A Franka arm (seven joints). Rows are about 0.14 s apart.
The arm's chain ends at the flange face. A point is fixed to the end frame.
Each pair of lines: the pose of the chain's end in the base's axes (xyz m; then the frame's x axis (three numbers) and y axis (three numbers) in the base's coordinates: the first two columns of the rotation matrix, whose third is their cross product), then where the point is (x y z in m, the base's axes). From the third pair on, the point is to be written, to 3 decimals.
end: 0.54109, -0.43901, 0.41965, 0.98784, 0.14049, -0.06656, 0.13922, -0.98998, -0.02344
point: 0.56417 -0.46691 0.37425
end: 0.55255, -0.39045, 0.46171, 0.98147, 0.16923, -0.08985, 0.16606, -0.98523, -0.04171
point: 0.57520 -0.41705 0.41532
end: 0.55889, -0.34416, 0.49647, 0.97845, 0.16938, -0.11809, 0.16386, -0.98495, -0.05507
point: 0.580 -0.370 0.449
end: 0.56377, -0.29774, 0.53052, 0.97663, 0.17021, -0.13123, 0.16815, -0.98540, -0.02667
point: 0.585 -0.325 0.484
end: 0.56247, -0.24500, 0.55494, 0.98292, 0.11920, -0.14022, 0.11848, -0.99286, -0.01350
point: 0.582 -0.274 0.509
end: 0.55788, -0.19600, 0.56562, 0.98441, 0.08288, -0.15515, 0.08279, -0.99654, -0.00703
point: 0.575 -0.226 0.519
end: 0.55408, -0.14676, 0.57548, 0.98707, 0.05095, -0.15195, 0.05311, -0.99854, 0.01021
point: 0.571 -0.178 0.530
